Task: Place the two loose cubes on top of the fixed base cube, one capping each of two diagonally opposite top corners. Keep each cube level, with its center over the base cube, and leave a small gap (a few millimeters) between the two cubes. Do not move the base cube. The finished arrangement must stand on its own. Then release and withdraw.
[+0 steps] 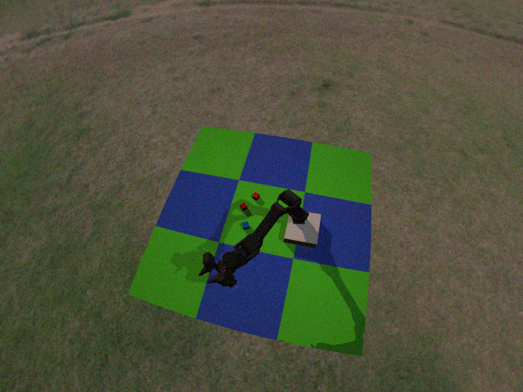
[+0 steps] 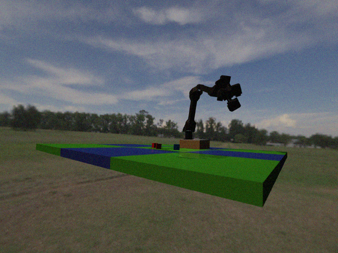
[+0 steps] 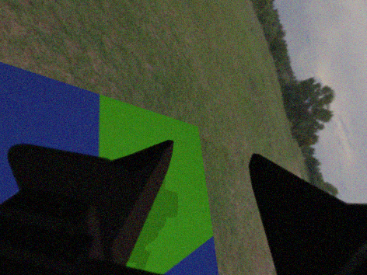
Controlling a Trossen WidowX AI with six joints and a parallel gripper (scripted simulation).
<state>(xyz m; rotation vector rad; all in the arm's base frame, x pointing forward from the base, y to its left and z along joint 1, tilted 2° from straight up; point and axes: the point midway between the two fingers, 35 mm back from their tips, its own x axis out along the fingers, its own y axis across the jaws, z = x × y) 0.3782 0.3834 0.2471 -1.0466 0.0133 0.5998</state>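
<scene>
The red cube lies 550 mm to the right of my gripper tip, 280 mm below it and 160 mm behind it. Round my gripper tip: blue cube: 360 mm to the right, 270 mm below, 120 mm behind.
</scene>
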